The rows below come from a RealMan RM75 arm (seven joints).
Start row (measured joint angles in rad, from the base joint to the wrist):
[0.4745, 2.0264, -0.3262, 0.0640, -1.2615, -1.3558, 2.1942]
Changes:
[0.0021, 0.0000, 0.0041, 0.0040, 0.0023, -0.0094, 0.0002]
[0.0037, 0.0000, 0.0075, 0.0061, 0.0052, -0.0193, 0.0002]
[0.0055, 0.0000, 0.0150, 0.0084, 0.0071, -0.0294, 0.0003]
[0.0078, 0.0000, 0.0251, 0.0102, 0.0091, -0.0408, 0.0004]
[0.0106, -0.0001, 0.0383, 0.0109, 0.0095, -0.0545, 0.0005]
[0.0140, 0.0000, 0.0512, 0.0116, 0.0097, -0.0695, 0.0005]
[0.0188, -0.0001, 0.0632, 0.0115, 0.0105, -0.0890, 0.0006]
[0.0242, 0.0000, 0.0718, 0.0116, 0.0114, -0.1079, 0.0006]
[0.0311, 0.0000, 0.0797, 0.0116, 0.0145, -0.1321, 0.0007]
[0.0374, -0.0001, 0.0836, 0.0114, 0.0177, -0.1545, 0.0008]
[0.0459, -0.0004, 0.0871, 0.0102, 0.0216, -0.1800, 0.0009]
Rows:
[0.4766, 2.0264, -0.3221, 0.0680, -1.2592, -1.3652, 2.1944]
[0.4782, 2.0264, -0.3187, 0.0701, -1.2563, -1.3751, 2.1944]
[0.4800, 2.0264, -0.3112, 0.0724, -1.2544, -1.3852, 2.1945]
[0.4823, 2.0264, -0.3011, 0.0742, -1.2524, -1.3966, 2.1946]
[0.4851, 2.0263, -0.2879, 0.0749, -1.2520, -1.4103, 2.1947]
[0.4885, 2.0264, -0.2750, 0.0756, -1.2518, -1.4253, 2.1947]
[0.4933, 2.0263, -0.2630, 0.0755, -1.2510, -1.4448, 2.1948]
[0.4987, 2.0264, -0.2544, 0.0756, -1.2501, -1.4637, 2.1948]
[0.5056, 2.0264, -0.2465, 0.0756, -1.2470, -1.4879, 2.1949]
[0.5119, 2.0263, -0.2426, 0.0754, -1.2438, -1.5103, 2.1950]
[0.5204, 2.0260, -0.2391, 0.0742, -1.2399, -1.5358, 2.1951]

